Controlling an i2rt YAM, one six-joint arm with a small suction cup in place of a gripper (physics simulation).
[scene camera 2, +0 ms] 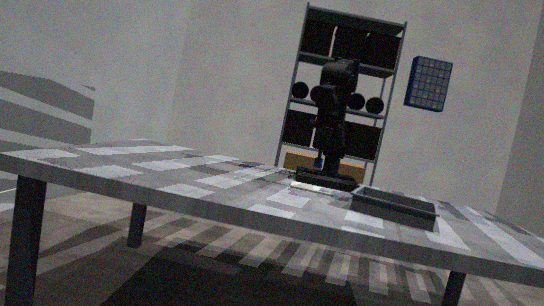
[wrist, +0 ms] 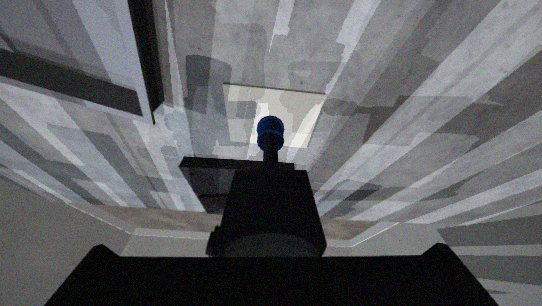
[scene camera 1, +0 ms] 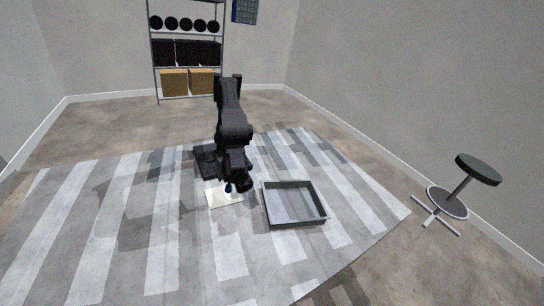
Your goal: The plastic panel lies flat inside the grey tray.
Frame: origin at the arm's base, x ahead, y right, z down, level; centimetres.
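Seen in the pictures: end effector, tool point: (scene camera 2: 317, 166) (wrist: 270, 128) (scene camera 1: 228, 190); arm's base, origin of the base link: (scene camera 2: 329, 175) (scene camera 1: 222, 153).
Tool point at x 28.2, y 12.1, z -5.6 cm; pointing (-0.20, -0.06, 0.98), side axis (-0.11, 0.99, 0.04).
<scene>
Pixels of each thing's top centre, then the offset from my tool point to it.
- plastic panel, middle of its top: (wrist: 271, 121) (scene camera 2: 311, 187) (scene camera 1: 223, 194) dy -0.7, dx -4.9, dz +8.1 cm
- grey tray, middle of its top: (scene camera 2: 396, 198) (scene camera 1: 294, 198) dy -22.5, dx +14.6, dz +3.6 cm
The plastic panel (scene camera 1: 220, 199) (scene camera 2: 306, 186) (wrist: 299, 108) is a pale square sheet. It lies flat on the table just left of the grey tray (scene camera 1: 295, 221) (scene camera 2: 391, 214) (wrist: 146, 57), outside it. The tray holds nothing. My gripper, a small blue suction cup (scene camera 1: 227, 187) (scene camera 2: 317, 163) (wrist: 270, 131), hangs a short way above the panel, over its part nearest the arm base, and is apart from it. Nothing is on the cup.
The arm's black base (scene camera 1: 204, 161) stands on the table right behind the panel. A shelf rack (scene camera 1: 152, 57) (scene camera 2: 391, 83) stands at the back wall, and a stool (scene camera 1: 478, 169) stands on the floor to the right. The table's front edge (scene camera 2: 266, 224) is near.
</scene>
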